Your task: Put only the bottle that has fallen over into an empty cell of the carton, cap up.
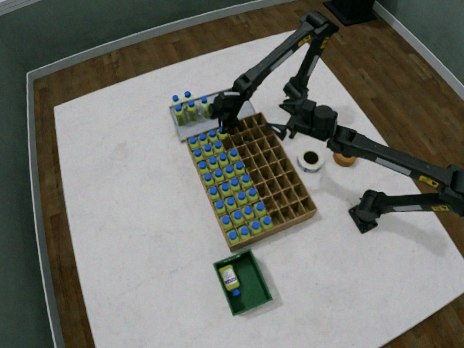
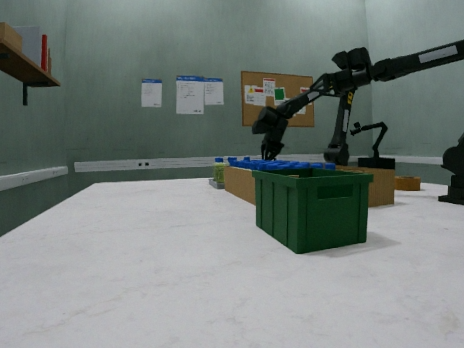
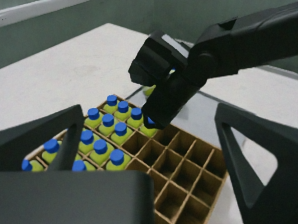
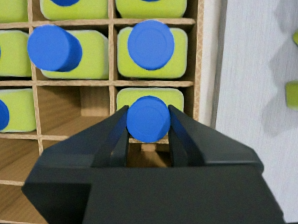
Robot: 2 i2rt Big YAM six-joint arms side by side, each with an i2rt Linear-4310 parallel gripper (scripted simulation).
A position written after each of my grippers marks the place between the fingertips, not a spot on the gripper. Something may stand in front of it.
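There's a carton (image 1: 297,198) here, and you'd find that same carton at (image 2: 381,192) too. My left gripper (image 3: 149,111) is visible, and so is my right gripper (image 3: 149,123). That right gripper also shows at (image 4: 148,112), along with the carton (image 4: 63,108).
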